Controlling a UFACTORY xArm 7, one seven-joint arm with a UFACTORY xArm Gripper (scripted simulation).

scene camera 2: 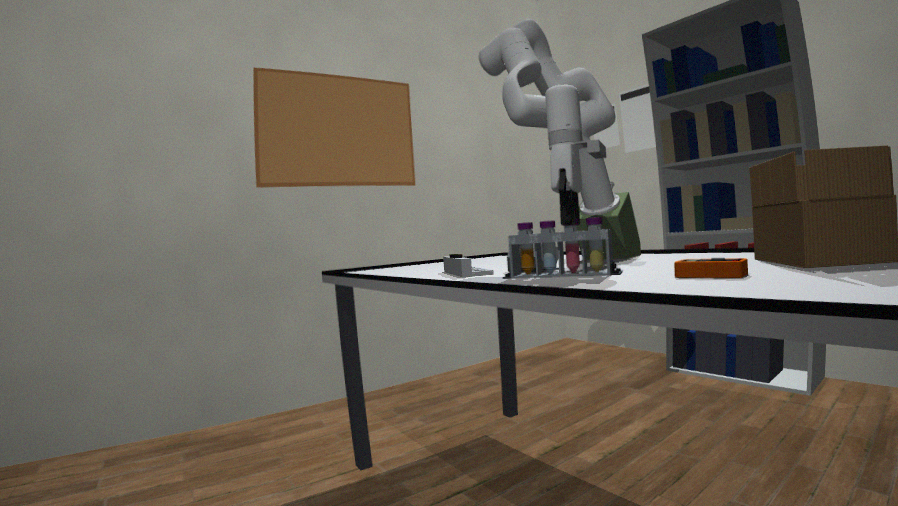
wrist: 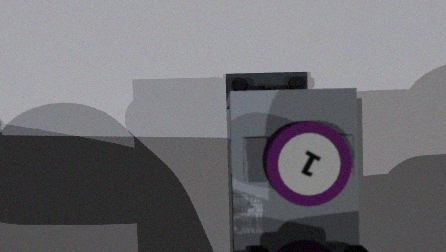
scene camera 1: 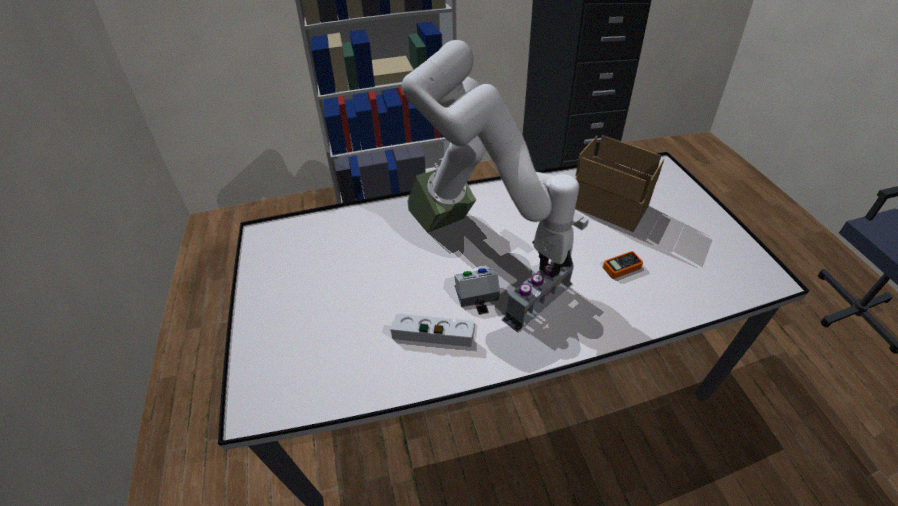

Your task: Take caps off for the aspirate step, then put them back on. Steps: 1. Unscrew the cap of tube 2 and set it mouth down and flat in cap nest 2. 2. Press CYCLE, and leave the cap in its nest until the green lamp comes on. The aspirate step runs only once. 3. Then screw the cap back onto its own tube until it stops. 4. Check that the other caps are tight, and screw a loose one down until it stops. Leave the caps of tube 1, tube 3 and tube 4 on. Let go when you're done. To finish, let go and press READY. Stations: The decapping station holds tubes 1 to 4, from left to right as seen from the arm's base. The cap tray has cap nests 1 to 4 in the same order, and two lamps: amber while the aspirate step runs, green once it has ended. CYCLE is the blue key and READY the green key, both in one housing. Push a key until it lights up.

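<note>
I can see my gripper [scene camera 2: 570, 225] in scene camera 2, and scene camera 1 shows my gripper [scene camera 1: 548, 271] too. There is a cardboard box [scene camera 2: 789, 228], visible again in scene camera 1 as the cardboard box [scene camera 1: 613, 194], though in the wrist view the box is out of frame. A key housing [scene camera 1: 478, 288] is here as well.
</note>
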